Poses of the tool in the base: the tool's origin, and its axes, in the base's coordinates. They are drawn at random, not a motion.
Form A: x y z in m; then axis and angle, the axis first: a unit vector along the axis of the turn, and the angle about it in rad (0 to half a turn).
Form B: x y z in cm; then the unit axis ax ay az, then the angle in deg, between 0 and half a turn. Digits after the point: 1 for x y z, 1 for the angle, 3 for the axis.
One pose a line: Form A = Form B
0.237 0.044 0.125 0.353 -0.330 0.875 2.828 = 23.7 4.4 12.5 0.353 -0.330 0.875 162.0
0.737 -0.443 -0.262 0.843 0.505 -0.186 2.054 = 73.7 -44.3 -26.2 0.843 0.505 -0.186 117.7
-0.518 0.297 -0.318 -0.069 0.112 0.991 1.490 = -51.8 29.7 -31.8 -0.069 0.112 0.991 85.4
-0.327 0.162 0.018 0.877 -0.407 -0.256 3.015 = -32.7 16.2 1.8 0.877 -0.407 -0.256 172.7
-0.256 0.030 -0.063 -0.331 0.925 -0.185 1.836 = -25.6 3.0 -6.3 -0.331 0.925 -0.185 105.2
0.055 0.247 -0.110 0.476 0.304 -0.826 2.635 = 5.5 24.7 -11.0 0.476 0.304 -0.825 151.0
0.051 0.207 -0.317 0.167 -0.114 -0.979 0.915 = 5.1 20.7 -31.7 0.167 -0.114 -0.979 52.4
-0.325 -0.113 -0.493 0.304 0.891 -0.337 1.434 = -32.5 -11.3 -49.3 0.304 0.891 -0.337 82.2
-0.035 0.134 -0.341 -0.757 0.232 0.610 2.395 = -3.5 13.4 -34.1 -0.757 0.232 0.610 137.2
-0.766 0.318 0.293 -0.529 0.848 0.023 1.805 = -76.6 31.8 29.3 -0.529 0.848 0.023 103.4
